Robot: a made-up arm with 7 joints.
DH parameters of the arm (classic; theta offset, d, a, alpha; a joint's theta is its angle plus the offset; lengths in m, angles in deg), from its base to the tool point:
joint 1: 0 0.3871 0 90
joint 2: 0 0.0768 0 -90
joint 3: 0 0.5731 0.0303 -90
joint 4: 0 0.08 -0.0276 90
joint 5: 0 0.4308 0 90
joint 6: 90 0.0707 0.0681 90
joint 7: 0 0.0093 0 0
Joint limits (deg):
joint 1: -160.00..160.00
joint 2: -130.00..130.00
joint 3: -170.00..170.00
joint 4: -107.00..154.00
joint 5: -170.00..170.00
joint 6: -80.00..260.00
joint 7: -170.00..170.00
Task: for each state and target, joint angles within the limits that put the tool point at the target. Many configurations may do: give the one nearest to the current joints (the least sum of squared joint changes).
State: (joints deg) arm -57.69 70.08 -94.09 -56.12 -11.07 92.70 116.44
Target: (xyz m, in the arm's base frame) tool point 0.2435 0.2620 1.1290
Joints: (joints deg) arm -80.98 27.74 -108.35 -51.87 -15.26 87.10 116.44
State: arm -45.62 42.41 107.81 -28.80 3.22 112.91 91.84
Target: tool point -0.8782 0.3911 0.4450
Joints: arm -42.19 87.44 96.70 -23.81 0.20 110.77 91.84
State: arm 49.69 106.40 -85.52 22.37 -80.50 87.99 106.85
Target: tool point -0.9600 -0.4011 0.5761
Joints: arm 16.28 87.17 -82.74 16.36 -81.06 75.18 106.85
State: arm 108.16 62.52 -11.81 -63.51 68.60 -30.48 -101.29
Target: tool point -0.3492 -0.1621 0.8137
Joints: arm 92.10 8.10 -55.79 -107.00 118.72 -61.22 -101.29
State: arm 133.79 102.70 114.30 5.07 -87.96 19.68 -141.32
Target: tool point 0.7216 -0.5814 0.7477
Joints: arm 114.90 77.91 131.02 -40.41 -83.05 18.15 -141.32
